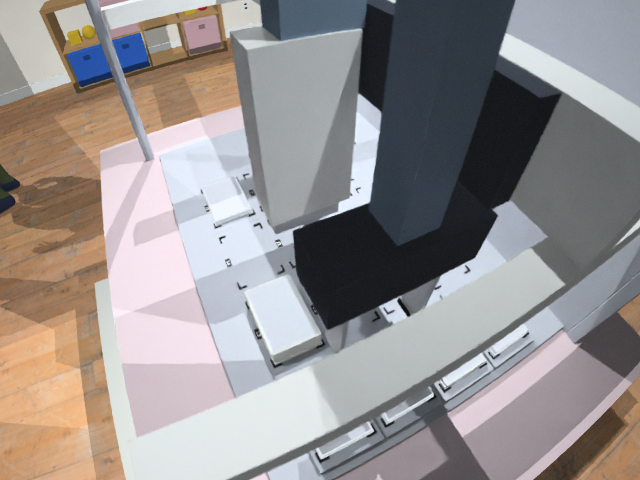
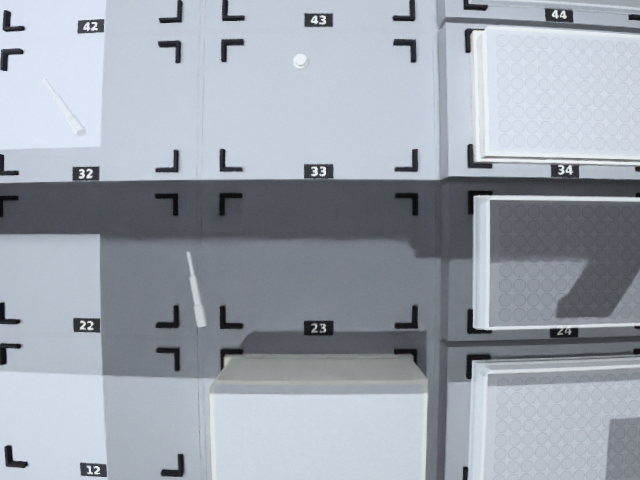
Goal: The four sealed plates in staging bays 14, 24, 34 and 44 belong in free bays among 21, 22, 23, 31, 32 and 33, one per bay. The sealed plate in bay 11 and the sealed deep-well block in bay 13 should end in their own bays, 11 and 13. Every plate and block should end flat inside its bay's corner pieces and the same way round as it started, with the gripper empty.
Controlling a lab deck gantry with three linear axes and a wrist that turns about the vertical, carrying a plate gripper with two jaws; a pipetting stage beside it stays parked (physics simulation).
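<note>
My gripper hangs over the front part of the deck, its jaws wide apart and no plate between them; the front beam hides its tips. The sealed plates of bays 14, 24 and 34 lie flat in their corners. The plate in bay 44 shows partly. The deep-well block sits in bay 13, and a sealed plate in bay 11. Bay 23 and bay 33 hold no plate.
A white pipette-like piece lies in bay 32; another lies between bays 22 and 23. A small white cap is in bay 33. The parked pipetting stage stands behind the gripper. A pale beam crosses the front.
</note>
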